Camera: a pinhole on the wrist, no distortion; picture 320 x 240 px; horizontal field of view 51.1 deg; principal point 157.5 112.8 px. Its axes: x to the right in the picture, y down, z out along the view. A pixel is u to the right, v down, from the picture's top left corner.
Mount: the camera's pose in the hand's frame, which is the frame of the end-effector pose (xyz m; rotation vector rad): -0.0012 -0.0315 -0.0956 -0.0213 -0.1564 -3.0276
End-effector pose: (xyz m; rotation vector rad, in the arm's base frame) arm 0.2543 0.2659 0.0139 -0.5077 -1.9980 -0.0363
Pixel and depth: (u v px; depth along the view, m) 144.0 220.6 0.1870
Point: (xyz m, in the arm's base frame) 0.1410 0.2296 -0.0054
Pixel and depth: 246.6 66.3 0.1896
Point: 0.2002 0.2782 -0.0761
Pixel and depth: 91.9 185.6 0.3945
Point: -0.0619 0.3081 -0.0403
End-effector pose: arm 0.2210 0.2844 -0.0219 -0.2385 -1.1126 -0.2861
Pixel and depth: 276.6 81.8 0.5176
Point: -0.1912 0.4881 -0.0147
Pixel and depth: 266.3 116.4 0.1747
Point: 0.1235 0.2964 -0.0379
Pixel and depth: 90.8 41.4 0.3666
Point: 0.0605 0.4489 0.1434
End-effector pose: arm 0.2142 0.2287 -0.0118 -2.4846 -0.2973 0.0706
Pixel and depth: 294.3 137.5 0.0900
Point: 0.1731 0.2431 0.0108
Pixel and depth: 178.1 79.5 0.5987
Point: 0.1326 0.4427 -0.4600
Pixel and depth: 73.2 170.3 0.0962
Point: 0.2320 0.2627 0.0087
